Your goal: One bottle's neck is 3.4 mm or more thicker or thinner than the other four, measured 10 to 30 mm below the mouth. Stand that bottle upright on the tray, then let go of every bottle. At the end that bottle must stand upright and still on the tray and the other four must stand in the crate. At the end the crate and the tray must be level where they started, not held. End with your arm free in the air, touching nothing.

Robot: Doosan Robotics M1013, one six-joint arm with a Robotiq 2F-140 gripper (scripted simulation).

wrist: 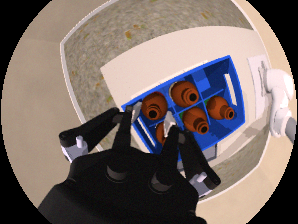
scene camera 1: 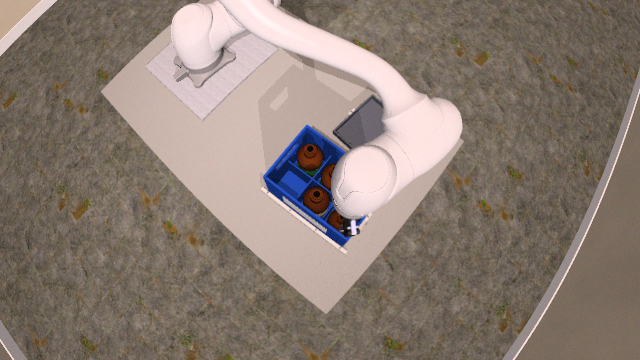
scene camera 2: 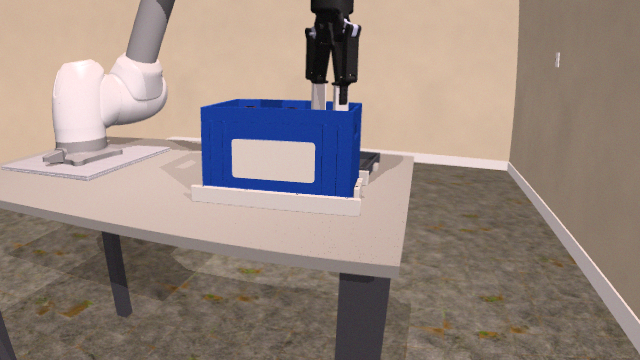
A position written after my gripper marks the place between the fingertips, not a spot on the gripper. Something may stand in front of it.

I see my gripper (scene camera 2: pixel 328 121), a blue crate (wrist: pixel 211 80) and a dark grey tray (scene camera 1: pixel 363 125).
My gripper also shows in the wrist view (wrist: pixel 153 112).
